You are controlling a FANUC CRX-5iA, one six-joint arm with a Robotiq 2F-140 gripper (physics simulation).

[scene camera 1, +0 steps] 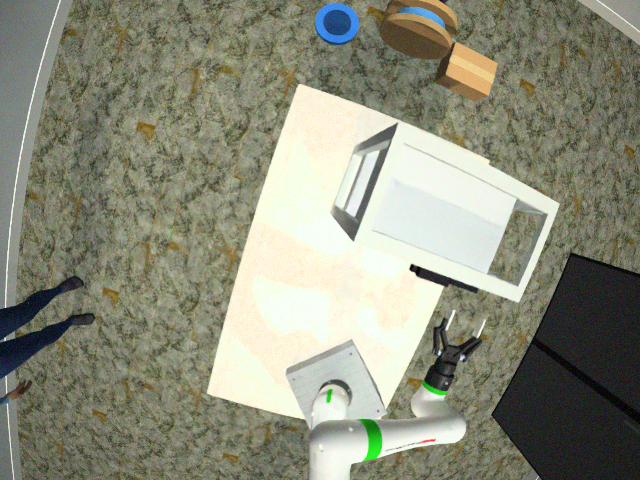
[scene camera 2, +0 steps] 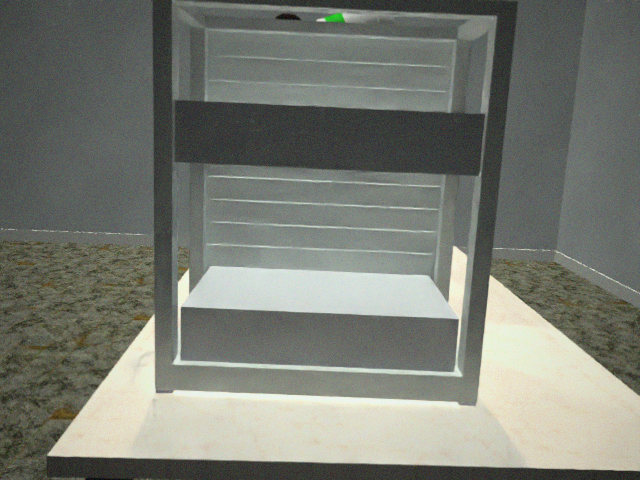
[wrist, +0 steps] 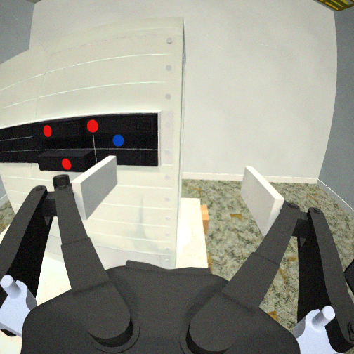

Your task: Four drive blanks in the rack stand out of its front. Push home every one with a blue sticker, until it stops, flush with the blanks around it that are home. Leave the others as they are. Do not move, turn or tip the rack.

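Scene:
Scene camera 2 does not show the gripper, which is hidden by a rack, while scene camera 1 and the wrist view both show the gripper. The rack itself appears in scene camera 1 [420, 200], in scene camera 2 [321, 219] and in the wrist view [128, 77]. On the gripper, [wrist: 225, 316] and [scene camera 1: 457, 356] are the same spot.

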